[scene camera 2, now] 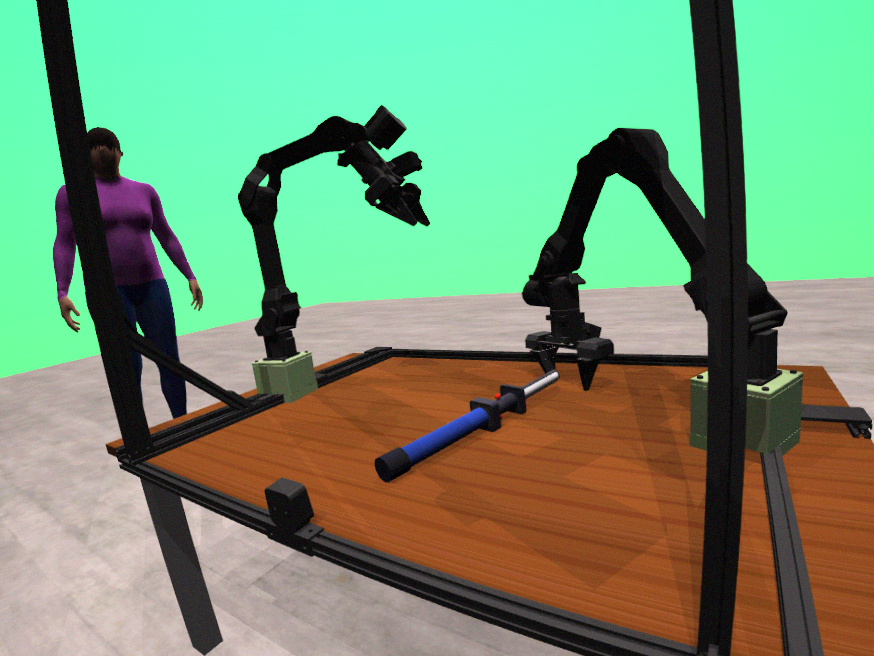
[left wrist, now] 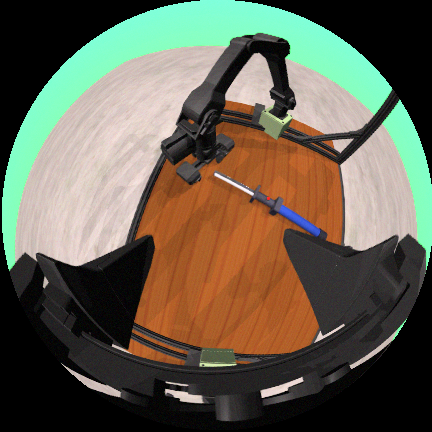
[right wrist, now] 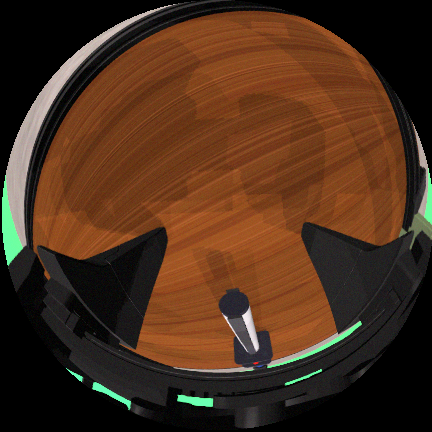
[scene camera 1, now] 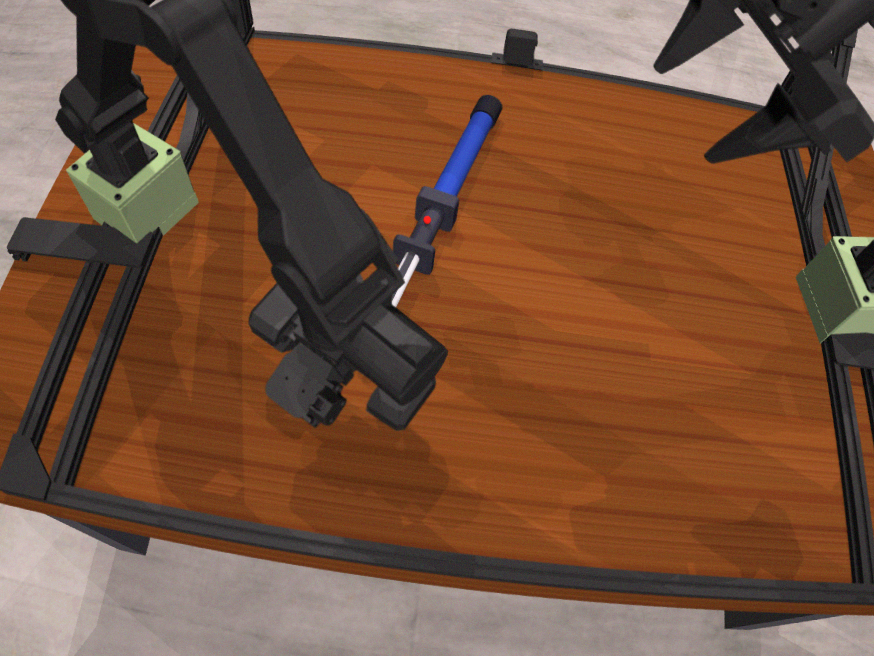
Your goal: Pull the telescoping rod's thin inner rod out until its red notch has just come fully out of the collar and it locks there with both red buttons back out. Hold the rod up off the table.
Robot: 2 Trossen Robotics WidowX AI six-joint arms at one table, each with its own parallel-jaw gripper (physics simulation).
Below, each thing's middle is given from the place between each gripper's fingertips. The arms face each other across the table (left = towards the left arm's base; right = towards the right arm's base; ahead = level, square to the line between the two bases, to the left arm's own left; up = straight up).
The telescoping rod (scene camera 1: 440, 203) is 14 cm behind my left hand, 17 cm to the right of it and 32 cm below it. From my left hand the other things lie so: thin silver inner rod (right wrist: 234, 306): 13 cm behind, 17 cm to the right, 32 cm below.
I see the thin silver inner rod 22 cm behind my right hand, 7 cm to the left of it and 2 cm above it. From my right hand the other things lie so: telescoping rod 23 cm behind, 7 cm to the left, 2 cm above.
